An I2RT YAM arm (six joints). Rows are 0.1 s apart.
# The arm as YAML. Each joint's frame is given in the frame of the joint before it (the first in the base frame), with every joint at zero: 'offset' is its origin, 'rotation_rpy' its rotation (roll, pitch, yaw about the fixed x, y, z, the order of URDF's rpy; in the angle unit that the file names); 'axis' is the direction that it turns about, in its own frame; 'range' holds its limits. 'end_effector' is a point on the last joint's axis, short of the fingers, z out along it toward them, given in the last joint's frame.
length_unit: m
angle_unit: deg
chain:
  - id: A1
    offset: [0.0, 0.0, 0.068]
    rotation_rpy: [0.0, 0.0, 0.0]
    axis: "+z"
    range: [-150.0, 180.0]
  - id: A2
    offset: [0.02, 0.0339, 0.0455]
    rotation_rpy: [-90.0, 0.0, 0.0]
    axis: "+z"
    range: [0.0, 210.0]
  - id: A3
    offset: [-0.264, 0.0, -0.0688]
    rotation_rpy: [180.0, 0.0, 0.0]
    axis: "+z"
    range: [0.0, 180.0]
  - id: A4
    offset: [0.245, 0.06, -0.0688]
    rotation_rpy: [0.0, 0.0, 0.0]
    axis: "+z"
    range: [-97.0, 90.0]
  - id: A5
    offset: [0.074, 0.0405, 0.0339]
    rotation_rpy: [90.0, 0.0, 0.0]
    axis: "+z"
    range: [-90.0, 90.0]
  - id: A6
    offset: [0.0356, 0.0, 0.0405]
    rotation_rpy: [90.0, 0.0, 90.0]
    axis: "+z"
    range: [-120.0, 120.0]
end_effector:
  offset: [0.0, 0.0, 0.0]
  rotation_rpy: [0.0, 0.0, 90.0]
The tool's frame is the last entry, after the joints.
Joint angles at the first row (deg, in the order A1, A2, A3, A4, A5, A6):
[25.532, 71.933, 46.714, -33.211, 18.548, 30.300]
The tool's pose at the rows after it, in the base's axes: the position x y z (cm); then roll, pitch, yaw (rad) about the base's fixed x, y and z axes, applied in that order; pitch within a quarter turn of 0, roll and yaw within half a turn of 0:
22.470 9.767 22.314 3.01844 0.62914 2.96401
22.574 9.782 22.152 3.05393 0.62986 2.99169
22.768 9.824 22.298 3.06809 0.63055 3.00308
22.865 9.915 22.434 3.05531 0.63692 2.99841
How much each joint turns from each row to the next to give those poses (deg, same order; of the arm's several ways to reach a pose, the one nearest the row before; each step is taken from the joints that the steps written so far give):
[-0.034, -0.305, -0.549, 2.910, -4.616, -1.236]
[0.061, 0.566, 0.130, -0.205, 0.955, -1.070]
[-0.058, 0.472, 0.696, -0.419, 0.344, -0.525]
[0.051, 0.026, 0.194, 0.446, -0.304, 0.067]

